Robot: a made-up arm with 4 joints. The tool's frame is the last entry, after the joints.
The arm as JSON. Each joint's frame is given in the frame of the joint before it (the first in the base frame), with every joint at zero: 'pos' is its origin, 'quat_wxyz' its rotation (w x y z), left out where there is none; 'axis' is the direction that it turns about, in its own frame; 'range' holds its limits. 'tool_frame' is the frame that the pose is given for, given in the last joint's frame.
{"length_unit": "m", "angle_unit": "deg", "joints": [
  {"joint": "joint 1", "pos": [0.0, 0.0, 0.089], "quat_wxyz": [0.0, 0.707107, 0.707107, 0.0], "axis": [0.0, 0.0, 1.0], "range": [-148.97, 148.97]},
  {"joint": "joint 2", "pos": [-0.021, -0.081, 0.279], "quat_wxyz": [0.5, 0.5, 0.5, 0.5], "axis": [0.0, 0.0, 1.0], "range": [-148.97, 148.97]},
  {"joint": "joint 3", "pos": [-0.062, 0.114, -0.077], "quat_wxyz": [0.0, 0.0, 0.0, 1.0], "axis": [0.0, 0.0, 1.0], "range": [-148.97, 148.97]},
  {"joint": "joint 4", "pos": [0.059, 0.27, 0.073], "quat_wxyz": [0.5, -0.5, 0.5, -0.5], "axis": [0.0, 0.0, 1.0], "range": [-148.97, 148.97]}
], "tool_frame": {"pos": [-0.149, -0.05, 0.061], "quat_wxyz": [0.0, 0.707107, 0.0, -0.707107]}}
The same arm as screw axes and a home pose.
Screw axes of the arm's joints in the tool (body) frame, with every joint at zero. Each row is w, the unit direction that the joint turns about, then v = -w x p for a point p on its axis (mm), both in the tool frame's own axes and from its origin. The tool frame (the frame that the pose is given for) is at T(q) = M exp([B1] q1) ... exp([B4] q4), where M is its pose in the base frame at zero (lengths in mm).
B1: w 0 0 -1 v 25 263 0
B2: w 0 1 0 v 305 0 182
B3: w 0 1 0 v 419 0 120
B4: w -1 0 0 v 0 149 -50
M: xyz -263 25 115 (mm) quaternion w x y z 1 0 0 0
Joint limits (rad, base to tool): -2.6..2.6 -2.6..2.6 -2.6..2.6 -2.6..2.6

